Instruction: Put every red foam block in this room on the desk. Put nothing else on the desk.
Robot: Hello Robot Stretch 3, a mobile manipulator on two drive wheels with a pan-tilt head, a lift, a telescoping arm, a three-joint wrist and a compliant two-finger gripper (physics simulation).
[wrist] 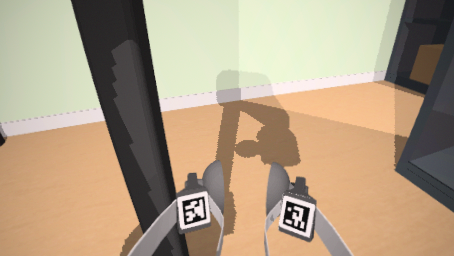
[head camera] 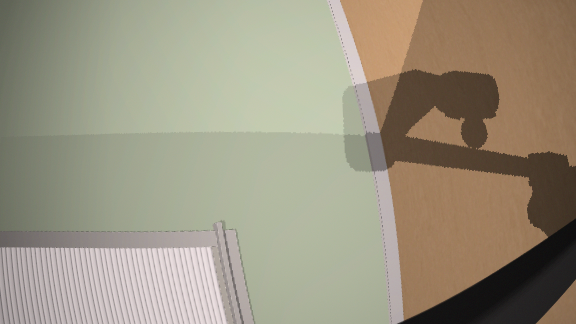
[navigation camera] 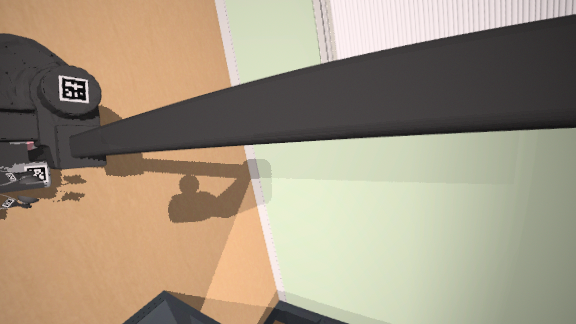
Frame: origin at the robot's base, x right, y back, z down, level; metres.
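Where they show: gripper, fingertip midpoint: (wrist: 245, 180) (navigation camera: 38, 189).
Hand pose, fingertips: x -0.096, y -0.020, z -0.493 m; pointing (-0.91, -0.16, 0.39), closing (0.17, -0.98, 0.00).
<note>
After its pixels a point has its place.
My gripper (wrist: 245, 180) {x -0.096, y -0.020, z -0.493 m} (navigation camera: 29, 189) {x -0.096, y -0.020, z -0.493 m} is open, with no object between its rounded grey fingertips. In the wrist view it hangs over the wooden floor (wrist: 330, 195) {x -0.511, y -0.408, z 0.000 m}, facing a green wall. In the navigation view it is at the left edge, beside the dark wrist housing. No red foam block and no desk show in the head, navigation or wrist views.
A dark shelf unit (wrist: 435, 132) {x -0.589, y -0.846, z -0.188 m} stands at the right, with an orange-brown box (wrist: 427, 62) {x -1.475, y -1.661, z -0.234 m} behind its near panel. The black mast (wrist: 117, 95) {x -0.116, y 0.070, z -0.563 m} (navigation camera: 375, 95) {x -0.117, y 0.066, z -1.225 m} crosses the view. A white ribbed panel (head camera: 110, 285) {x -1.339, y 0.337, z -1.278 m} (navigation camera: 425, 25) {x -1.274, y 0.623, z -1.323 m} is on the green wall (head camera: 175, 90) {x -1.506, y -0.362, z -0.939 m}.
</note>
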